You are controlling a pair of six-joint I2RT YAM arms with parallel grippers.
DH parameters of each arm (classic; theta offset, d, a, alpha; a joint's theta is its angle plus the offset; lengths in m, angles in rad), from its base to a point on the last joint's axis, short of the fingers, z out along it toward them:
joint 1: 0 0.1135 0.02 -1.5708
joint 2: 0 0 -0.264 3.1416
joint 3: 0.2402 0 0.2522 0
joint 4: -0.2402 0 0.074 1.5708
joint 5: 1.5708 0 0 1.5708
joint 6: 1.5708 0.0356 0 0
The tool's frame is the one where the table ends.
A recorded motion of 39 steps. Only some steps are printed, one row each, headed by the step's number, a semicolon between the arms.
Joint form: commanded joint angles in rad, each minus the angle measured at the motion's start. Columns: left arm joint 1, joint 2, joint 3, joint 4, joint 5, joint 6; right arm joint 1, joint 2, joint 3, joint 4, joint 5, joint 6.
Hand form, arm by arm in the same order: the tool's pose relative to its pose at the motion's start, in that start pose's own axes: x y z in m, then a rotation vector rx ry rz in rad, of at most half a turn. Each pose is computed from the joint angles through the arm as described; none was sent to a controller.
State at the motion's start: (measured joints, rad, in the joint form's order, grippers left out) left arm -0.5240 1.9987 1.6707 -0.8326 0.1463 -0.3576; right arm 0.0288 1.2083 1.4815 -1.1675 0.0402 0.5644
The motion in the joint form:
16: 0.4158 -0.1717 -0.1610 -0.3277 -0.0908 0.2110; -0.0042 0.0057 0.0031 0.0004 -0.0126 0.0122
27: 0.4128 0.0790 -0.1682 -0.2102 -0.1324 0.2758; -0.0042 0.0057 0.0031 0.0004 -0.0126 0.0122
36: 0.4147 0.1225 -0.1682 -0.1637 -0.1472 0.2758; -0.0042 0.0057 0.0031 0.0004 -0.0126 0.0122
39: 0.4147 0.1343 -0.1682 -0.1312 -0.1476 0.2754; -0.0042 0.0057 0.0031 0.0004 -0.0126 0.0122
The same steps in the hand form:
16: 0.0392 0.1591 -0.0705 -0.2527 0.2125 -0.2252; -0.0011 0.0002 0.0011 -0.0071 0.0073 0.0154
27: 0.0373 0.1871 0.0196 -0.2874 0.3603 -0.1741; -0.0011 0.0002 0.0011 -0.0071 0.0073 0.0154
36: 0.0366 0.1934 0.0357 -0.3023 0.3573 -0.1728; -0.0011 0.0002 0.0011 -0.0071 0.0073 0.0154
39: 0.0345 0.1951 0.0409 -0.3027 0.3366 -0.1702; -0.0011 0.0002 0.0011 -0.0071 0.0073 0.0154

